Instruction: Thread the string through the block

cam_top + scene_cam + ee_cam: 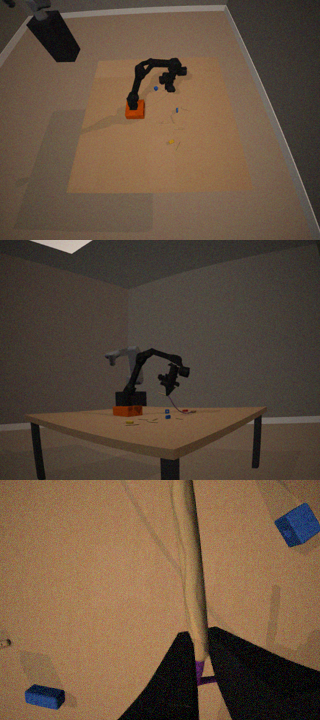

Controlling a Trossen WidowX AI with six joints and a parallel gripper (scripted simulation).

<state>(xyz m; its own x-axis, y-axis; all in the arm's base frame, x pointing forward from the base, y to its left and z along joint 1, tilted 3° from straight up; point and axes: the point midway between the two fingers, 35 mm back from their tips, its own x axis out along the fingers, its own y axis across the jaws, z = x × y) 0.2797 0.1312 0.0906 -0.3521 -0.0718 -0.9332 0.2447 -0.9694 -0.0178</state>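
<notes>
My gripper tip is now 1 cm past the thin wooden stick and 1 cm below it. From my gripper tip the other things lie so: yellow piece (6 cm ahead, 41 cm to the right, 13 cm below); round wooden button (7 cm ahead, 22 cm to the left, 13 cm below); red piece (3 cm behind, 25 cm to the left, 13 cm below).
</notes>
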